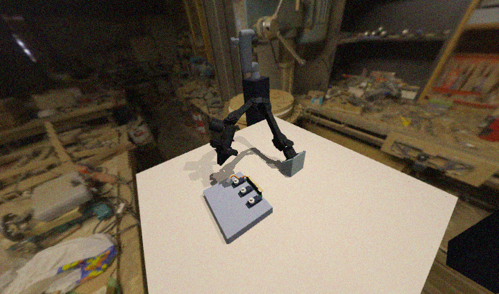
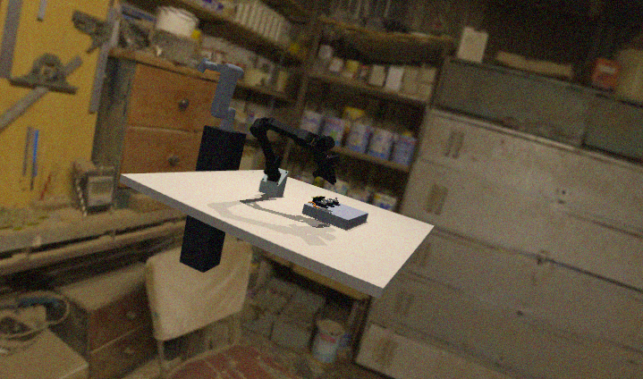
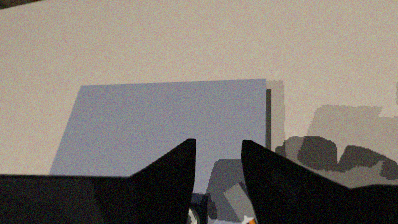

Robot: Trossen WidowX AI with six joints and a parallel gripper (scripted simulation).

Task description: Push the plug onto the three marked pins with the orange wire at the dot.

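Now: gripper tip 19 cm to the right of the light band, 11 cm above it and 9 cm past it. From my gripper tip the other things lie so: red dot (19 cm to the left, 11 cm below, 9 cm behind); then grey-blue printed holder (16 cm below, 12 cm to the left, 6 cm ahead).
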